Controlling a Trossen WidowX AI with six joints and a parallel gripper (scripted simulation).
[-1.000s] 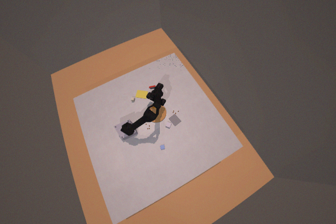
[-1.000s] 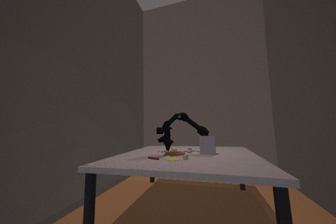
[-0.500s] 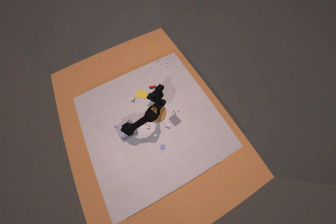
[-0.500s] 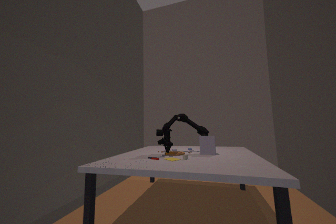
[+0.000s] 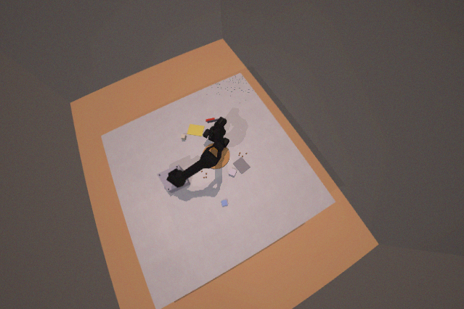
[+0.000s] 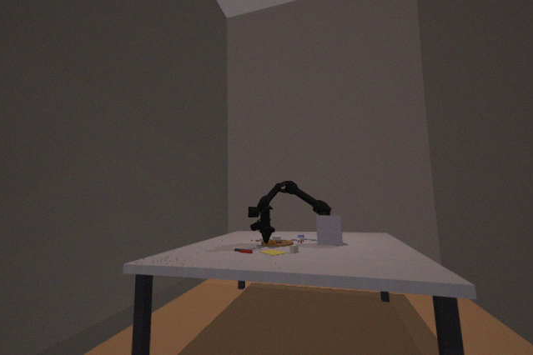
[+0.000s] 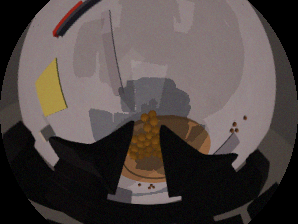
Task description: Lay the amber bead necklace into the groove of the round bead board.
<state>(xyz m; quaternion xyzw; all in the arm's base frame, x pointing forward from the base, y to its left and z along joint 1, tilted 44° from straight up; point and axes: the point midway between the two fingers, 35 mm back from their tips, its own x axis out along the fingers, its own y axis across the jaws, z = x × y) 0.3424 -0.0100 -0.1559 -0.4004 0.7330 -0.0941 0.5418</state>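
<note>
Right now the round bead board is 80 mm to the right of my gripper tip, 60 mm behind it and 10 mm below it. From my gripper tip the other things lie so: thin grey bar (90 mm to the left, 50 mm ahead, 10 mm below); yellow pad (190 mm to the left, 80 mm behind, 10 mm below); red-handled tool (200 mm to the left, 70 mm ahead, 10 mm below).
</note>
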